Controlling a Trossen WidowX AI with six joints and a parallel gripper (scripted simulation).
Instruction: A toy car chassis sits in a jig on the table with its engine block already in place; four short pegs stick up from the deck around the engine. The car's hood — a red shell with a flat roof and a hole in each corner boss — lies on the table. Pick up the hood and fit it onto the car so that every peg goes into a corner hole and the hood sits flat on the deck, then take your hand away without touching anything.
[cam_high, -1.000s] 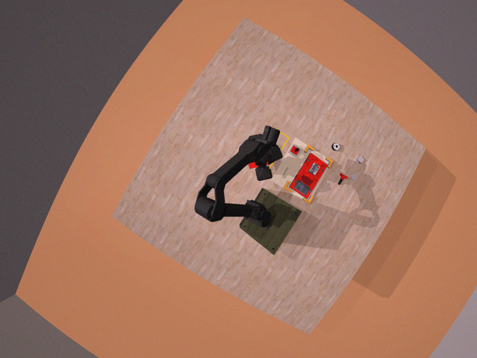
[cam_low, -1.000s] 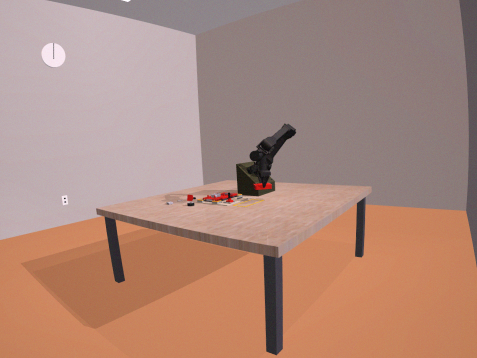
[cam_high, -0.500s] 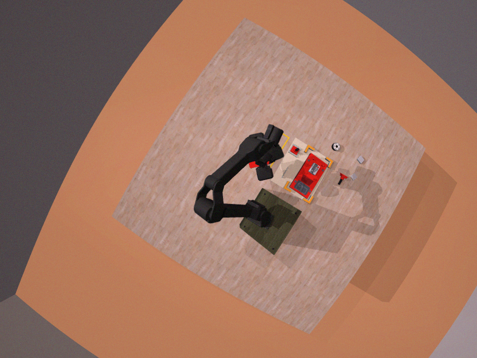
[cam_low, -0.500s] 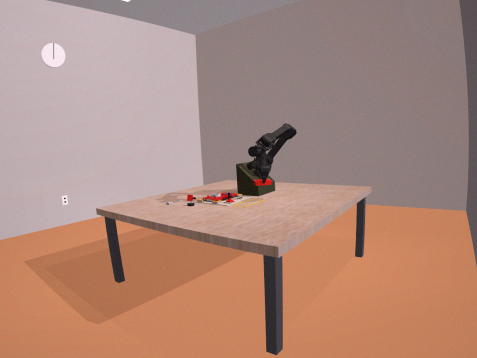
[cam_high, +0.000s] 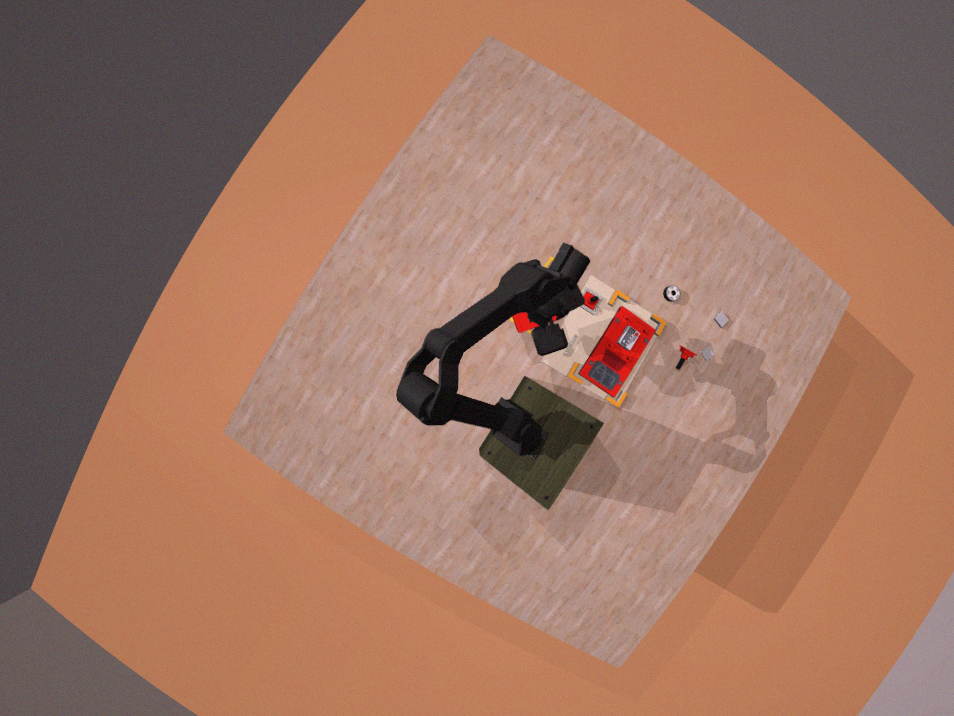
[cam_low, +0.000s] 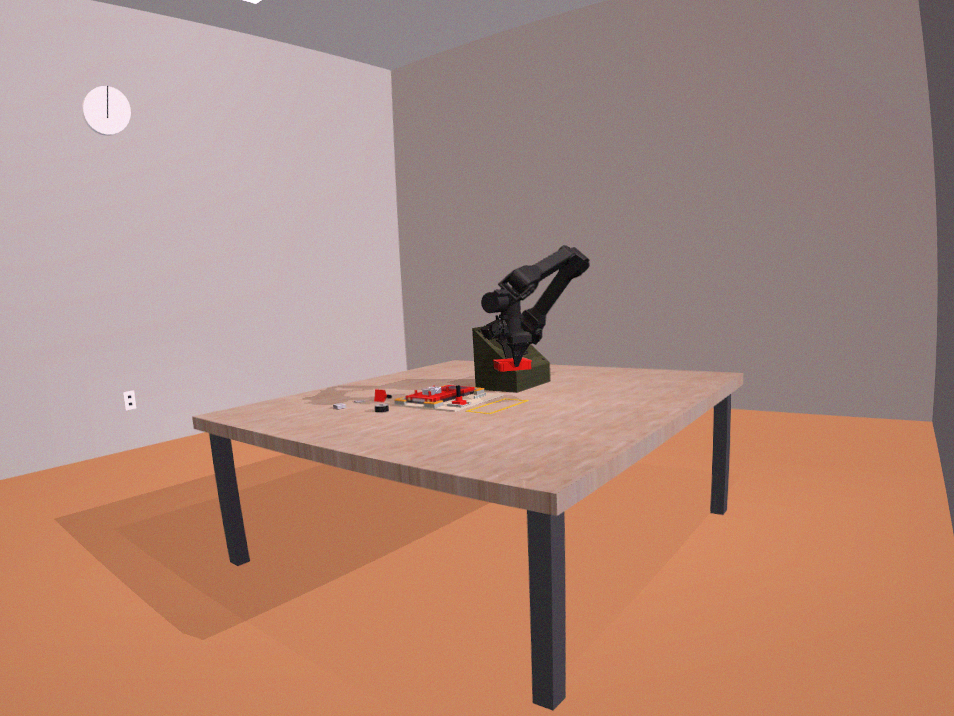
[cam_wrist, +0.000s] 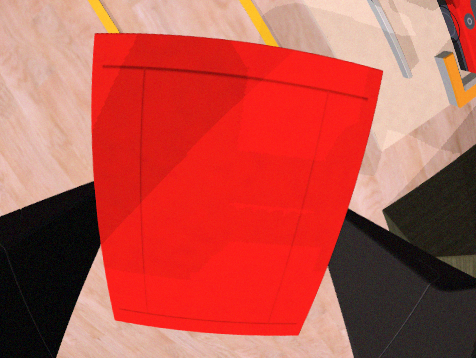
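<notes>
The grey engine block lies 70 mm ahead of my gripper tip, 240 mm to the right of it and 80 mm below it. The rest, counted from my gripper tip: red hood (10 mm above); white wheel (230 mm ahead, 310 mm to the right, 100 mm below).
</notes>
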